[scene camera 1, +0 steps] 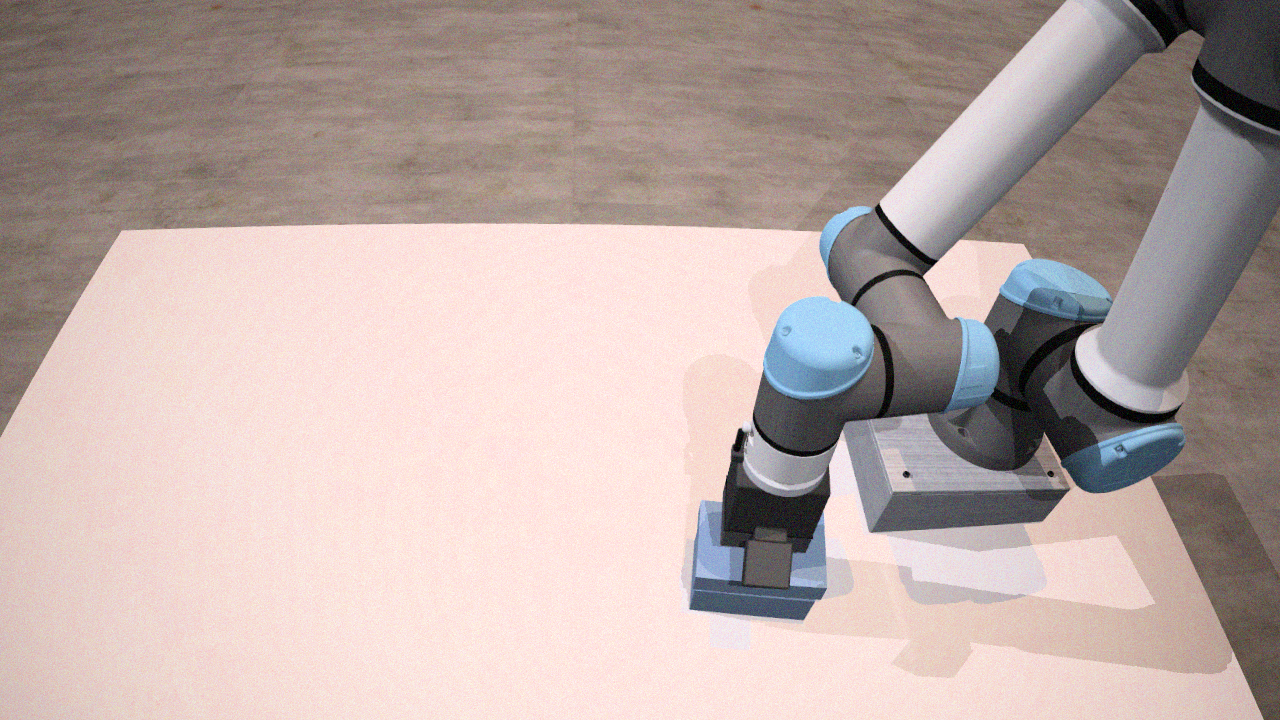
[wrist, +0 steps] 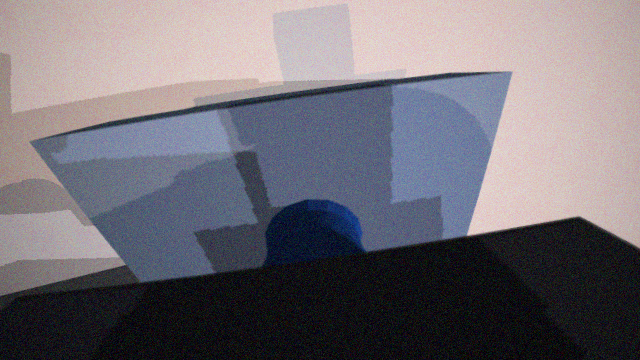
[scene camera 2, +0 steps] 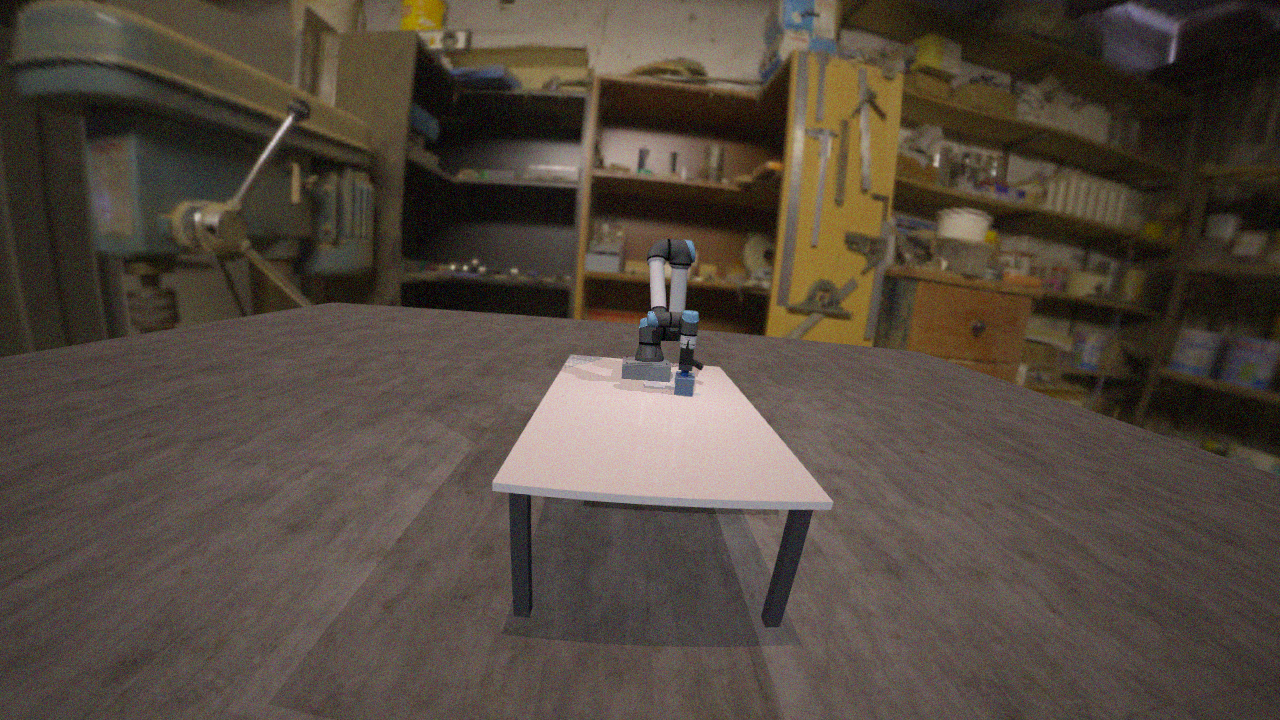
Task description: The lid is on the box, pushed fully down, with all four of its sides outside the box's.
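Pixels of known places: hand, tool point: (wrist: 312,218) (scene camera 2: 684,378); arm's base, link origin: (scene camera 1: 981,423) (scene camera 2: 649,359).
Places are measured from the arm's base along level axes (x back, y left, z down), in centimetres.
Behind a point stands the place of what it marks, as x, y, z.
The blue lid (scene camera 1: 716,559) @[-32.3, 23.0, -0.6] (scene camera 2: 684,377) @[-31.8, 20.4, -0.7] (wrist: 320,130) @[-28.9, 24.2, -0.7] lies over the blue box (scene camera 1: 747,606) @[-28.0, 25.0, 5.2] (scene camera 2: 684,389) @[-34.0, 21.1, 4.4], right side up and about level. A thin seam runs between the lid's front side and the box wall, and a band of that wall shows below it. The box's opening is covered. My gripper's dark blue suction cup (wrist: 314,232) touches the top of the lid and holds it; the black tool body hides the cup in scene camera 1. The lid hides the box in the wrist view. The far sides are hidden, so I cannot tell whether all four lid sides are outside the box's.
The robot's grey base block (scene camera 1: 966,501) @[-3.3, 11.1, 1.3] (scene camera 2: 646,369) @[-15.7, 0.7, 1.7] stands on the pale table (scene camera 1: 358,447) @[-75.5, 10.9, 7.4] (scene camera 2: 662,447) @[-95.7, 17.0, 7.4], to the right of the box in scene camera 1. The arm's wrist joints are above and behind the box. The table's right edge lies beyond the base.
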